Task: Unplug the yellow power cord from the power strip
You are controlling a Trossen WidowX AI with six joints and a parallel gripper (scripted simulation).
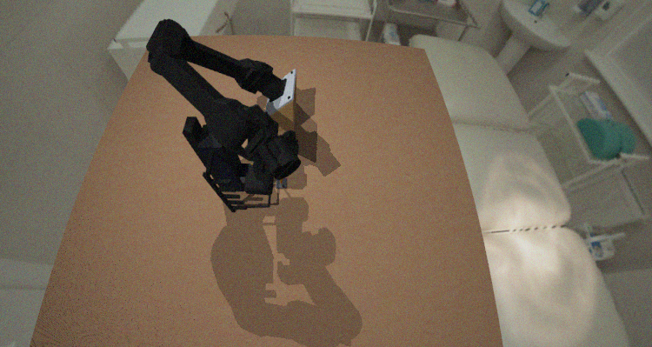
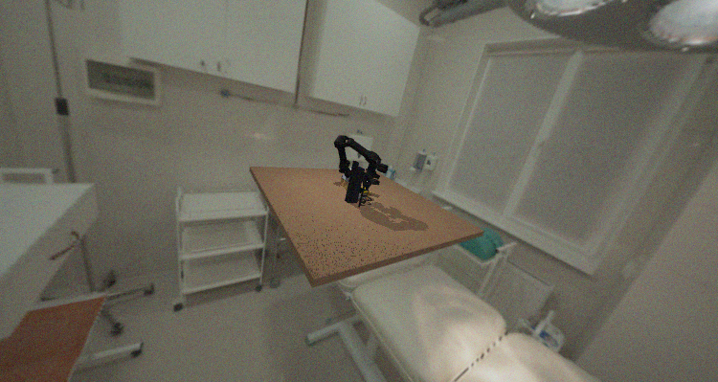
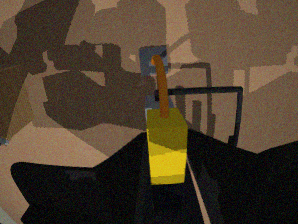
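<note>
Now: the yellow plug 1 cm ahead of my gripper tip and 3 cm to the right of it. From my gripper tip the other things lie so: black power strip 1 cm ahead, 10 cm to the right, 4 cm above; then small grey block 1 cm behind, 4 cm to the left, 9 cm below.
</note>
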